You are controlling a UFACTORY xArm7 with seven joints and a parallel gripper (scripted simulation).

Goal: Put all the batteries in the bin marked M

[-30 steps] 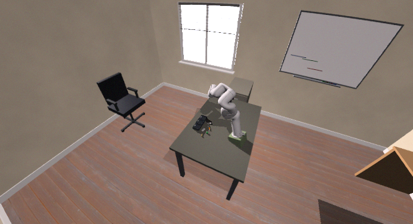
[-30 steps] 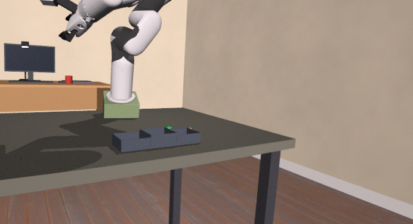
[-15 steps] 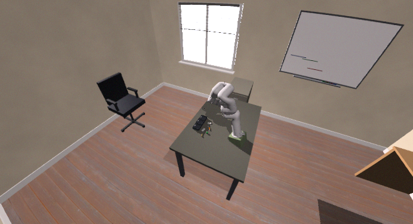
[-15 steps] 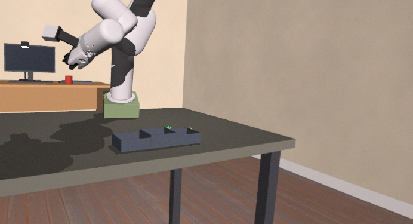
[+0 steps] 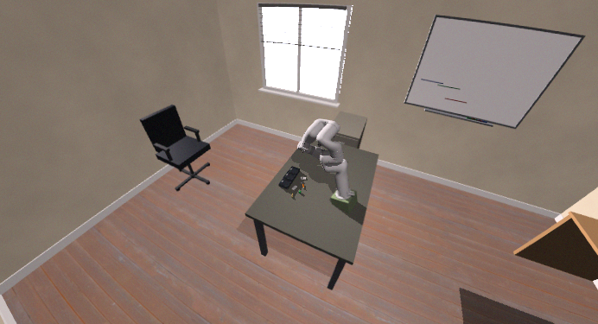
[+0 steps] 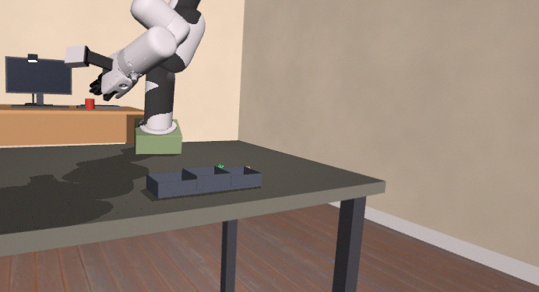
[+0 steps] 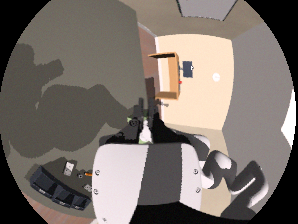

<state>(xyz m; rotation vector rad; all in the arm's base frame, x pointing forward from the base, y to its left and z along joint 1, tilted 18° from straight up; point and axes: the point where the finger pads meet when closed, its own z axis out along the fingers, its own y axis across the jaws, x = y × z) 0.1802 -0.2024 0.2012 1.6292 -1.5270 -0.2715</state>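
My gripper is now 260 mm short of the three joined dark bins, 210 mm to the right of it and 200 mm above it. Round my hand: dark ring: 150 mm ahead, 200 mm to the left, 210 mm below; then green piece: 100 mm ahead, 310 mm to the left, 210 mm below; then orange battery: 110 mm ahead, 230 mm to the left, 210 mm below.
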